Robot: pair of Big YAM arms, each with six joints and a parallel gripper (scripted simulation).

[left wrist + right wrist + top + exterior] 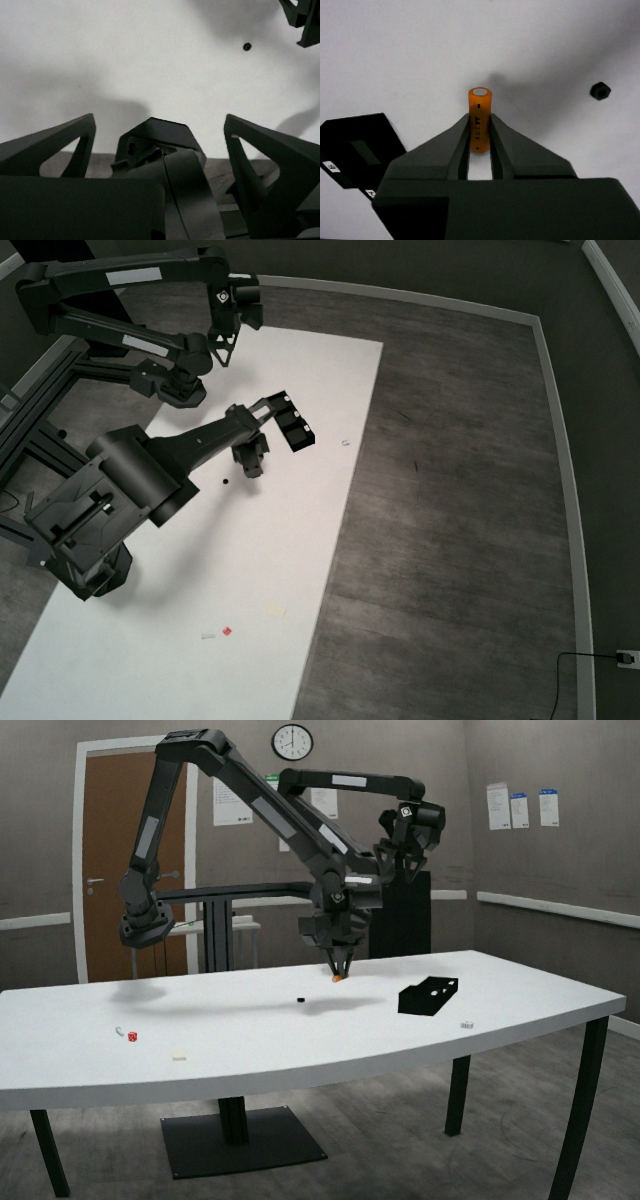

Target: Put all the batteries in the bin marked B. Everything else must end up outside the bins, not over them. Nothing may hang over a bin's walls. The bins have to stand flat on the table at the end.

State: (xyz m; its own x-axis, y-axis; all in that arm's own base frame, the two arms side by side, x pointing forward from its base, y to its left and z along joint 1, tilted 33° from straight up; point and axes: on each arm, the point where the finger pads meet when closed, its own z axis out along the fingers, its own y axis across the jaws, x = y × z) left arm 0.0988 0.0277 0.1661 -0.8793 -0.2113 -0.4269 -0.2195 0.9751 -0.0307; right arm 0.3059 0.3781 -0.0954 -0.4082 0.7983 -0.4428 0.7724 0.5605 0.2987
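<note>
Now: the orange battery right at my right hand. From my right hand the other things lie so: silver-white piece: 250 mm ahead, 160 mm to the left, 70 mm below; then black bin strip: 40 mm ahead, 220 mm to the left, 60 mm below; then black nut: 110 mm behind, 50 mm to the right, 80 mm below.
</note>
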